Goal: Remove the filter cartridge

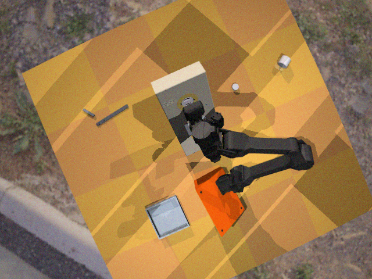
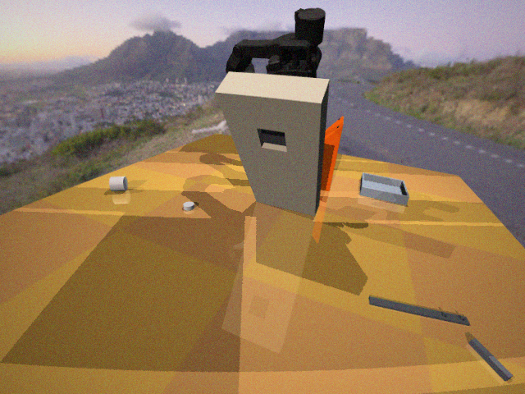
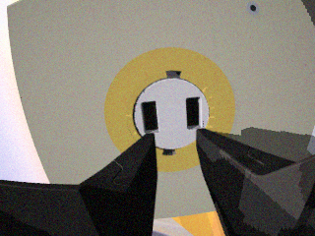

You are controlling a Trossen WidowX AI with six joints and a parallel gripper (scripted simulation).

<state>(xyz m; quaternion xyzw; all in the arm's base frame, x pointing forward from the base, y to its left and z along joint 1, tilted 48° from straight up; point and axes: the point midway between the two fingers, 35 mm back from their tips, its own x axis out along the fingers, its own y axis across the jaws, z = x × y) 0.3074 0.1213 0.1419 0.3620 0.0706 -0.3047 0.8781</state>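
My gripper tip is 30 mm short of the round filter cartridge, 10 mm to the left of it and 20 mm above it. From my gripper tip the other things lie so: small grey stub: 10 mm ahead, 250 mm to the right, 280 mm below; then light grey tray: 360 mm behind, 310 mm to the left, 280 mm below; then beige service panel: 10 mm behind, 100 mm below.
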